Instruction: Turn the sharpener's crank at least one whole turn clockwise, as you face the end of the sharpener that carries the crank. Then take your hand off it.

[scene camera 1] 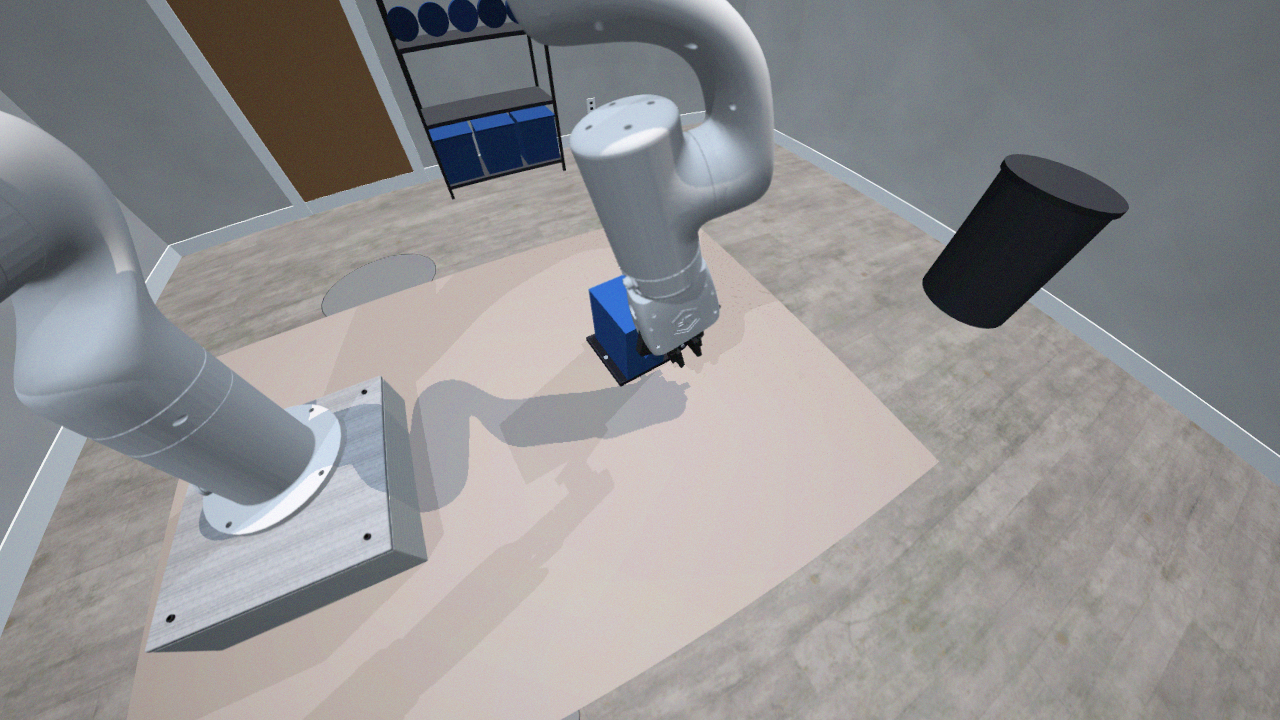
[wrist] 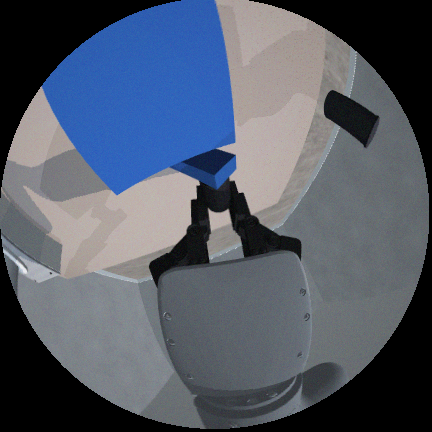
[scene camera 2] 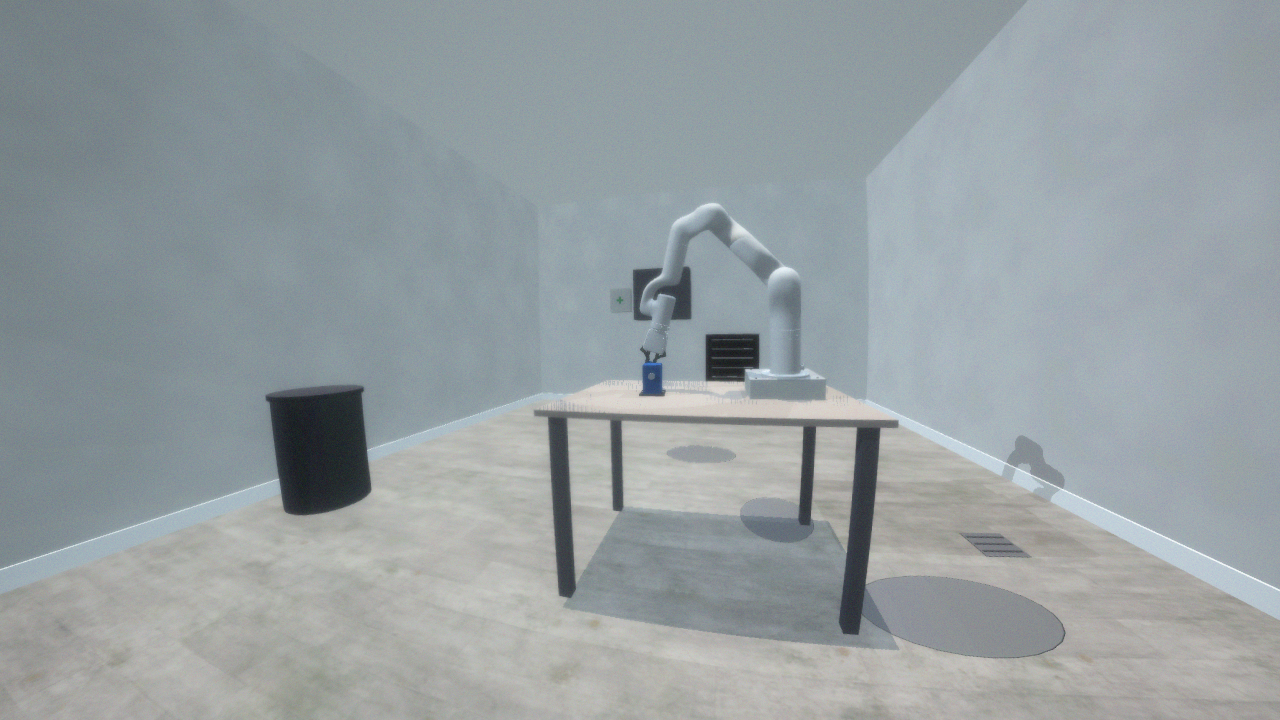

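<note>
The sharpener is a blue box upright on a dark base plate at the far part of the table. Its crank arm, a short blue bar, shows in the wrist view beyond the lower edge of the body's top. A black knob stands out from the arm towards me. My gripper is shut on this knob, with one finger on each side. In scene camera 2 the fingers show just above the body's top. In scene camera 1 my gripper hides the crank end.
The arm's grey base block stands on the same table. A black bin stands on the floor beyond the table. A shelf rack stands by the far wall.
</note>
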